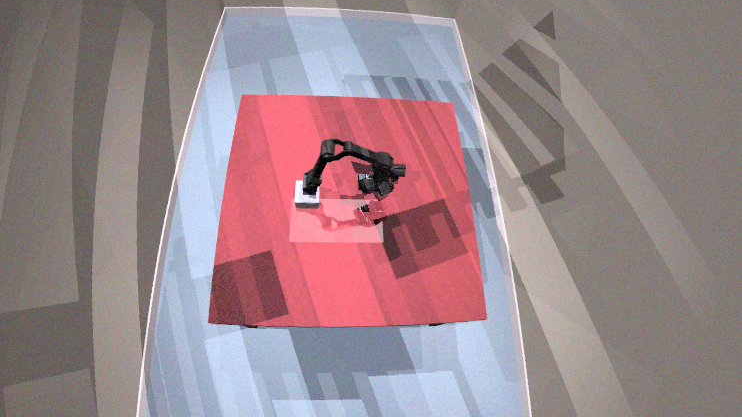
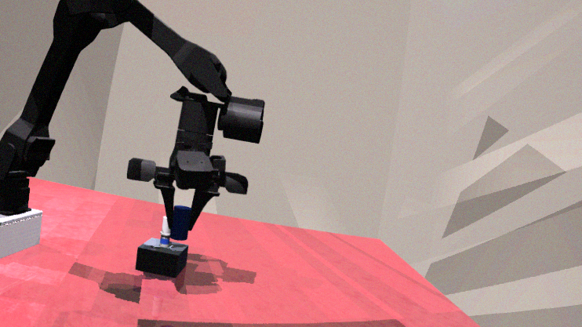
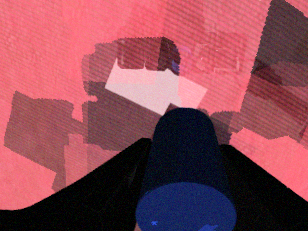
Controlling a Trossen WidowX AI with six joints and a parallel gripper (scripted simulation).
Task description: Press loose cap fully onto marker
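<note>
My gripper tip is now 70 mm to the right of the holder block, 70 mm above it and 40 mm past it. From my gripper tip the other things lie so: blue cap: 10 mm above.
</note>
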